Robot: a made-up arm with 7 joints. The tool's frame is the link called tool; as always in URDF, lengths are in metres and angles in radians. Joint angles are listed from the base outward. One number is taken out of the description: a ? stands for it. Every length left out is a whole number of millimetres.
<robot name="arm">
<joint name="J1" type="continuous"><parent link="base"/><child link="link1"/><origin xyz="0.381 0.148 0.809" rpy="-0.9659 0.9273 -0.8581"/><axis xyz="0 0 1"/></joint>
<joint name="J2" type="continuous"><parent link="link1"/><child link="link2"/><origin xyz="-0.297 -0.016 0" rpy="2.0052 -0.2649 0.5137"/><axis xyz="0 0 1"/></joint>
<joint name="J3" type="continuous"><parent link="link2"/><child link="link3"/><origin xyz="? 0.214 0" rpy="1.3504 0.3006 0.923"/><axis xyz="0 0 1"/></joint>
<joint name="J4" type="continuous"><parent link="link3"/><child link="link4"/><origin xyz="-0.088 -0.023 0" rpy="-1.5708 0 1.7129"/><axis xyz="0 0 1"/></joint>
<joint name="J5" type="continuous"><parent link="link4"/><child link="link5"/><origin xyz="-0.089 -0.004 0" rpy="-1.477 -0.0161 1.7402"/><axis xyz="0 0 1"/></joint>
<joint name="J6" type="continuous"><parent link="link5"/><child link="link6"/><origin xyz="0.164 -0.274 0" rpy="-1.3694 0.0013 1.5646"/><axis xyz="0 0 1"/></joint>
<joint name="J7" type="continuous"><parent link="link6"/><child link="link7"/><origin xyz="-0.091 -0.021 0" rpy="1.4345 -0.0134 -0.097"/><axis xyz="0 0 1"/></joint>
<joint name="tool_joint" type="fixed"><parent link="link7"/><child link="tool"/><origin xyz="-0.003 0.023 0" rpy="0.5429 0.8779 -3.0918"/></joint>
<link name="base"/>
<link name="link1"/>
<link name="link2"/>
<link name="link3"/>
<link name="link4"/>
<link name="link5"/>
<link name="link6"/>
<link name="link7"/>
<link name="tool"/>
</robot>
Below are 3 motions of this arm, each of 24 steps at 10 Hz.
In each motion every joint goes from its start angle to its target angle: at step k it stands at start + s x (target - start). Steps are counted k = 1, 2, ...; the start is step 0. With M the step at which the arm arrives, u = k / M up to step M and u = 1 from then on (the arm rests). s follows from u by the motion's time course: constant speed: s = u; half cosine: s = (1 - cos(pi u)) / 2; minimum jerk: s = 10 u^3 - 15 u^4 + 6 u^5.
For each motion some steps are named. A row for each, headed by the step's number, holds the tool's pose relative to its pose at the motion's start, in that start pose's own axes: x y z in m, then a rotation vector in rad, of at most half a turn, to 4 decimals.
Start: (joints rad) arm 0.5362 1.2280 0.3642 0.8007 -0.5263 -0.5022 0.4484
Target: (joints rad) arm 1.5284 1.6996 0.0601 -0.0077 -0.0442 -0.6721 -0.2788
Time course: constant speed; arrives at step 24
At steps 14, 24:
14: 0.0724 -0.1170 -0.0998 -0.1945 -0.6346 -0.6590
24: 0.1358 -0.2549 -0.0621 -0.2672 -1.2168 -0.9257

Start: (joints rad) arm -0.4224 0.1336 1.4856 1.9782 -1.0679 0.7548 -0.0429
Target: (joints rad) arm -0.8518 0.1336 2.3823 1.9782 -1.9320 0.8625 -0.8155
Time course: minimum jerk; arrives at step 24
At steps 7, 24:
7: -0.0188 0.0174 -0.0176 0.0447 -0.0541 -0.0330
24: -0.1676 0.0809 -0.0664 0.3925 -0.5206 -0.0319

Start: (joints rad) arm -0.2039 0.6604 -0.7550 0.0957 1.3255 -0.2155 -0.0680
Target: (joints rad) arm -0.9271 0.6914 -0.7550 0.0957 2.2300 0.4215 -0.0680
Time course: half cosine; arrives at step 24
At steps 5, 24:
5: -0.0534 0.0406 -0.0260 -0.0977 -0.0659 0.1455
24: -0.4976 0.0070 -0.3585 -0.8573 -0.6911 1.4675

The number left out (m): 0.294
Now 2 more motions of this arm.
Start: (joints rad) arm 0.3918 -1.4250 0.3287 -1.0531 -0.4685 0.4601 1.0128
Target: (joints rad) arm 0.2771 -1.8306 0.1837 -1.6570 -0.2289 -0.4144 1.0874
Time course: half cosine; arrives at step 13
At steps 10, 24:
10: 0.0975 0.1239 -0.0486 -0.1973 0.5437 -0.0405
24: 0.1101 0.1332 -0.0633 -0.2069 0.6126 -0.0873

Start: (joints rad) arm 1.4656 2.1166 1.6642 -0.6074 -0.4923 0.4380 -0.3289
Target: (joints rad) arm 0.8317 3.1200 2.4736 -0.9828 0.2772 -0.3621 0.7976
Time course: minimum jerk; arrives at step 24
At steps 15, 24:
15: -0.3993 0.3736 -0.5622 -1.5960 -0.2220 0.0815
24: -0.4526 0.3200 -0.8668 -2.1232 -0.3080 -0.1698

